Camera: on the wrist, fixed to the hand. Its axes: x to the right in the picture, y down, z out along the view.
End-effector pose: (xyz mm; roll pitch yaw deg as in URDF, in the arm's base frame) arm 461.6 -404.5 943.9 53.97 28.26 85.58
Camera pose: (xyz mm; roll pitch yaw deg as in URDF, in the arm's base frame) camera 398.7 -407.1 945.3 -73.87 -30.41 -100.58
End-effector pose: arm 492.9 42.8 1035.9 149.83 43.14 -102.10
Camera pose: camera 481.1 7.1 1086.4 -175.77 -48.12 82.12
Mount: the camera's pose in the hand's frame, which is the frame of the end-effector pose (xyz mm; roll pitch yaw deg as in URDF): -7.2 34.9 -51.9 -23.05 2.95 175.02
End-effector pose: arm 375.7 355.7 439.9 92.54 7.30 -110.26
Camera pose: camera 423.7 340.6 477.7 -114.98 -12.39 66.95
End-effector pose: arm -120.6 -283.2 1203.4 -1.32 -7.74 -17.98
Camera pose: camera -110.2 -251.1 1150.2 -22.41 10.78 157.03
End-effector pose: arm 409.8 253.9 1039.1 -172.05 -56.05 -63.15
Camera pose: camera 353.3 273.1 1059.1 156.47 53.47 125.84
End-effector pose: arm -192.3 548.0 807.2 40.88 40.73 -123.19
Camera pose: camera -132.9 528.5 799.5 -58.79 -41.50 49.20
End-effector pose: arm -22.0 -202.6 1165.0 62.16 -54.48 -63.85
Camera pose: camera 29.6 -166.6 1163.0 -91.37 51.19 108.26
